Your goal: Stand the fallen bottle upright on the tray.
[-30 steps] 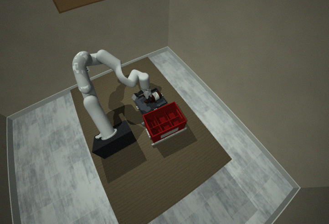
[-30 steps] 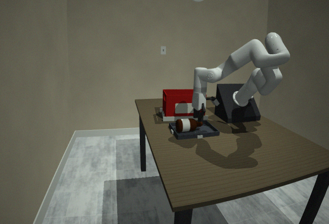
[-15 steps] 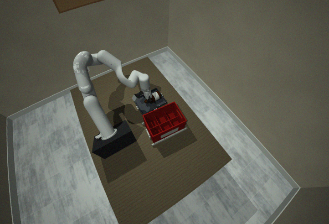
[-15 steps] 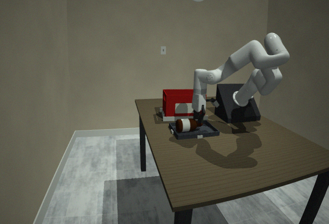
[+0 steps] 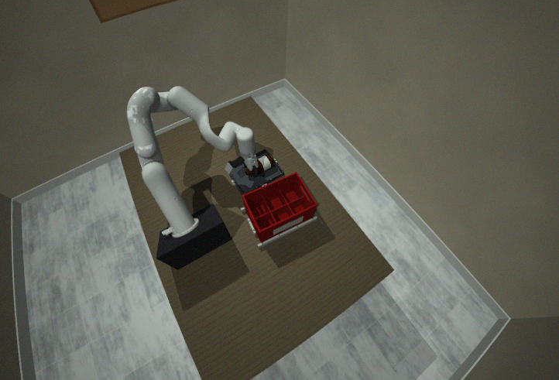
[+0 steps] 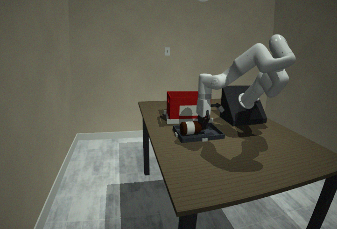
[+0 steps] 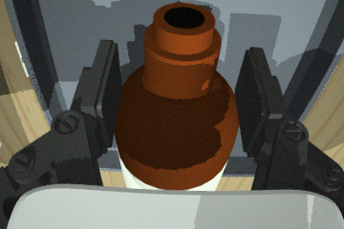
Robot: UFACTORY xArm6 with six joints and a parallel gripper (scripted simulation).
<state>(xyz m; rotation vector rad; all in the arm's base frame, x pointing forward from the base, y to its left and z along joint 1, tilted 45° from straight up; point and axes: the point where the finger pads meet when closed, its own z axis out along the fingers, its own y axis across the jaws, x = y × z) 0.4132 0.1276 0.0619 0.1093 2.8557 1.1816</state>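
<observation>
The dark grey tray lies 50 mm below my hand and 30 mm ahead of it. The rest, counted from my hand: brown bottle: 50 mm ahead, 20 mm below; red crate: 270 mm to the right, 20 mm behind, 20 mm above.
</observation>
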